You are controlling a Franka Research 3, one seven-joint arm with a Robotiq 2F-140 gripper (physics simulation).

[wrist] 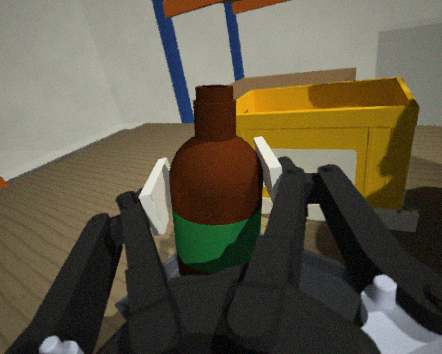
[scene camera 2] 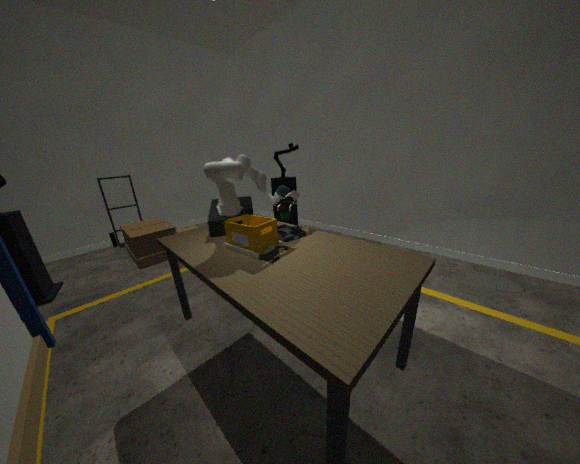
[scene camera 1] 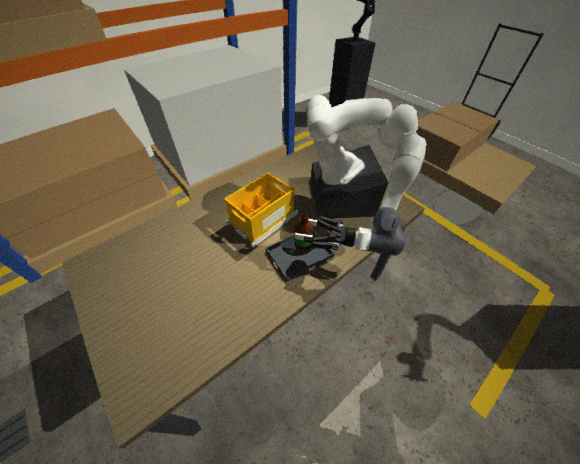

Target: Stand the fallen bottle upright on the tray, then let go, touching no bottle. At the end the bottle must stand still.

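The brown bottle with a green band is upright, or very nearly so, neck up. My gripper is shut on it, with one white finger pad at each side of its body above the green band. The dark tray lies on the table below the bottle. In scene camera 2 a small gap shows between bottle and tray. The bottle's base is hidden by the gripper in the wrist view.
A yellow crate stands on the table close beside the tray, on a pale base. The arm's black pedestal stands behind. The table's edge runs near the tray's other side.
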